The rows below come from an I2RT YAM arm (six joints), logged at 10 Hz.
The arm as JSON. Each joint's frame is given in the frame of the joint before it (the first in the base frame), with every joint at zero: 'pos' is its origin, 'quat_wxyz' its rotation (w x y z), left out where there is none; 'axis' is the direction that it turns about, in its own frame. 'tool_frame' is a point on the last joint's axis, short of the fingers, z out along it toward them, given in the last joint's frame.
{
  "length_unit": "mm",
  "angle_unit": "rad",
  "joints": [
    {
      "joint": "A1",
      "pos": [
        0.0,
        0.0,
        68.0
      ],
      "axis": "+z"
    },
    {
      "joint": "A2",
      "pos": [
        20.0,
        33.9,
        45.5
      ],
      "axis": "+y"
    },
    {
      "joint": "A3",
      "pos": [
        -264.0,
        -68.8,
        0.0
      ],
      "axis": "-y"
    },
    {
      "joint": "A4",
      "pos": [
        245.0,
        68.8,
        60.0
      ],
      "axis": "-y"
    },
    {
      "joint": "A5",
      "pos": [
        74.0,
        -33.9,
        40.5
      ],
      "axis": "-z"
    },
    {
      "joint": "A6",
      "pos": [
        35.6,
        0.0,
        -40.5
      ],
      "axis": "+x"
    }
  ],
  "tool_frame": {
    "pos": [
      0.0,
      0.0,
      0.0
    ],
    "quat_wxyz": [
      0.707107,
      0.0,
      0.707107,
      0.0
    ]
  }
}
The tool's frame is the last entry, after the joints.
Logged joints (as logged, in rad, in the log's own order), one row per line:
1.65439, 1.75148, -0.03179, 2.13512, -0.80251, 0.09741
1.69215, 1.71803, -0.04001, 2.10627, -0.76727, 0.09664
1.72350, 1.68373, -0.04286, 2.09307, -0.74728, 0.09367
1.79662, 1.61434, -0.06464, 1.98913, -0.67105, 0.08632
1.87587, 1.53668, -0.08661, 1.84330, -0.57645, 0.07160
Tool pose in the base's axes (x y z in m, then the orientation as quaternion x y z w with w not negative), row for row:
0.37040, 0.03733, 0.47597, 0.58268, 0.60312, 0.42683, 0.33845
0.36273, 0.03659, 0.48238, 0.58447, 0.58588, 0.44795, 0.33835
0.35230, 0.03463, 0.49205, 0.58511, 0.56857, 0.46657, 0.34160
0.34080, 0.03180, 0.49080, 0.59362, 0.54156, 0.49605, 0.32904
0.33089, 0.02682, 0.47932, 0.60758, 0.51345, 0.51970, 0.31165
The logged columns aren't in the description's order. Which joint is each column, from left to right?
Columns, left to right: A6, A2, A5, A3, A4, A1.
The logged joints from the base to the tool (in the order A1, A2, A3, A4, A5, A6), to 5 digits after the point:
0.09741, 1.75148, 2.13512, -0.80251, -0.03179, 1.65439
0.09664, 1.71803, 2.10627, -0.76727, -0.04001, 1.69215
0.09367, 1.68373, 2.09307, -0.74728, -0.04286, 1.72350
0.08632, 1.61434, 1.98913, -0.67105, -0.06464, 1.79662
0.07160, 1.53668, 1.84330, -0.57645, -0.08661, 1.87587

